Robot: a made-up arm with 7 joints.
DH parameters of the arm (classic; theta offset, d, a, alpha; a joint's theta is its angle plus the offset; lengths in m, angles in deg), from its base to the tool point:
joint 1: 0 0.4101 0 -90
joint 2: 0 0 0 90
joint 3: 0 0.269 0.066 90
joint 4: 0 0 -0.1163 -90
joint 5: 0 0.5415 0 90
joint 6: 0 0 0.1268 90
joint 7: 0 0 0 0
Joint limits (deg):
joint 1: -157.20..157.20
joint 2: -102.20..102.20
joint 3: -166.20..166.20
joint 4: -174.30..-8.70
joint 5: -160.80..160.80
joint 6: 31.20..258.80
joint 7: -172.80..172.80
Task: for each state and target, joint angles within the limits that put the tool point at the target. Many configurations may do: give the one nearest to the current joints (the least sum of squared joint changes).
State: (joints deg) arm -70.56 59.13 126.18 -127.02 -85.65 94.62 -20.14
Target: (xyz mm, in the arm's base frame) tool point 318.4 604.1 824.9
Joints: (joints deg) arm -52.54 20.07 123.00 -98.03 -84.89 93.14 -20.14
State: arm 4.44 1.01 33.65 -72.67 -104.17 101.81 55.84
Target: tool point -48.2 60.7 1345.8
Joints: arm 9.16 -32.23 7.16 -46.48 -104.00 94.13 55.84
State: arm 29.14 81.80 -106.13 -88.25 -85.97 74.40 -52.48
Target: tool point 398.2 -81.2 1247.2
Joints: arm 34.79 46.53 -141.28 -50.75 -89.79 76.35 -52.48
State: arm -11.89 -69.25 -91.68 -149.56 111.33 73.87 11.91
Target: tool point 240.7 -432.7 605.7
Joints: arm -7.96 -85.66 -67.13 -156.67 109.56 66.87 11.91
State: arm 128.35 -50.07 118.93 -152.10 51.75 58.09 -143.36
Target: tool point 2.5 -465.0 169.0
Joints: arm 139.90 -9.09 124.19 -142.69 50.83 36.70 -143.36
